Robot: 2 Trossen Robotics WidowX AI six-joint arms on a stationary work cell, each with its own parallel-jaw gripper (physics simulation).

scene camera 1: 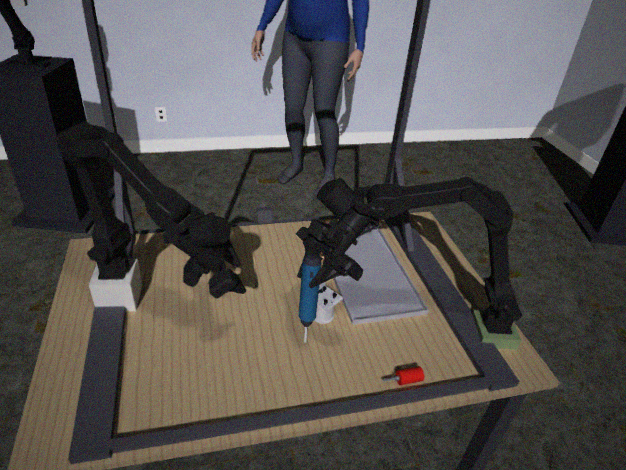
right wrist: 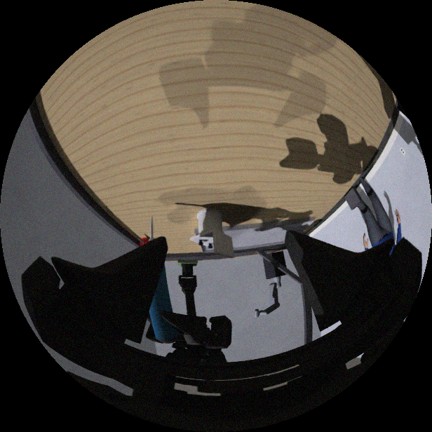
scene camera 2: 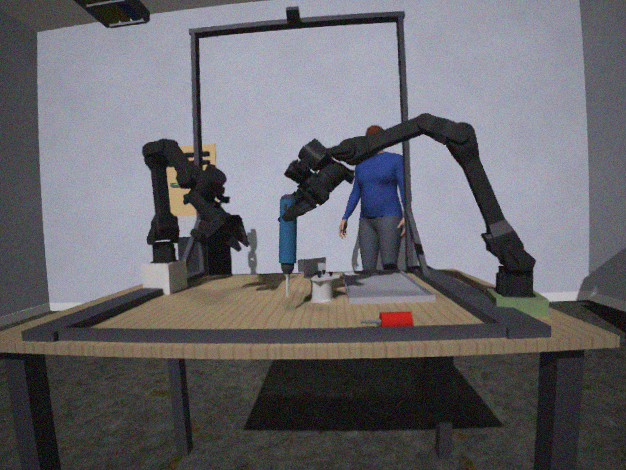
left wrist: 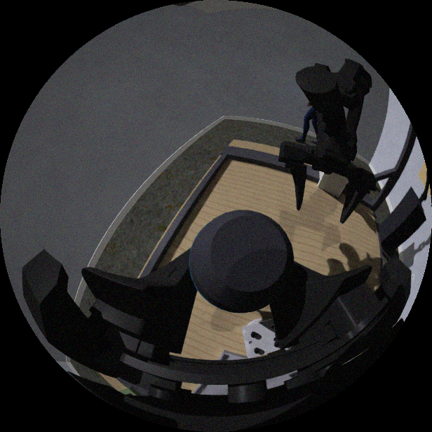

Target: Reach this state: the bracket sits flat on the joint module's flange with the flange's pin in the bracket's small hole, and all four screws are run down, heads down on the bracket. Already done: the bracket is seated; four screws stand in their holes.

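Places are measured from the left arm's base along level axes (x left, y back, z up), in centimetres.
Pixels of known places: left gripper, fingertip midpoint: (scene camera 1: 304,282) (scene camera 2: 281,219); right gripper, fingertip midpoint: (scene camera 1: 241,278) (scene camera 2: 244,248); left arm's base, link origin: (scene camera 1: 496,324) (scene camera 2: 515,293); right arm's base, link origin: (scene camera 1: 113,271) (scene camera 2: 164,262).
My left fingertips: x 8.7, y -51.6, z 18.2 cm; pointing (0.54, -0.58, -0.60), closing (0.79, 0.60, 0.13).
Ahead of a thing's pixels: the offset from my left fingertips to its top centre. "*": to the spot under its first point.
My left gripper (scene camera 1: 310,269) (scene camera 2: 287,214) (left wrist: 231,248) is shut on the blue screwdriver {dz +6.1, dx -0.2, dy +1.4 cm} (scene camera 1: 308,298) (scene camera 2: 287,237) (left wrist: 250,250) (right wrist: 162,310), which hangs upright, bit {dz -13.2, dx +1.0, dy +1.3 cm} (scene camera 1: 305,334) (scene camera 2: 287,285) down, left of the white joint module {dz -15.6, dx -11.8, dy +5.8 cm} (scene camera 1: 325,314) (scene camera 2: 321,290) in both scene views. The bit is apart from the module. The pale bracket (scene camera 1: 331,300) (right wrist: 225,246) is on top of the module. Several dark screws {dz -14.2, dx -12.0, dy +8.3 cm} (scene camera 1: 334,295) {dz -14.2, dx -9.3, dy +6.0 cm} (scene camera 2: 319,273) show on it; how deep each sits is too small to tell. My right gripper (scene camera 1: 212,284) (scene camera 2: 241,246) (left wrist: 321,216) (right wrist: 227,240) is open and empty, above the table at the left.
A grey tray {dz -20.3, dx -32.0, dy +18.8 cm} (scene camera 1: 389,298) (scene camera 2: 391,295) lies right of the module. A red screwdriver {dz -18.5, dx +8.3, dy +24.6 cm} (scene camera 1: 410,375) (scene camera 2: 396,319) lies near the front frame bar {* dz -20.0, dx +19.3, dy +1.8 cm} (scene camera 1: 303,412) (scene camera 2: 283,334). A person (scene camera 1: 318,60) (scene camera 2: 379,187) stands behind the table.
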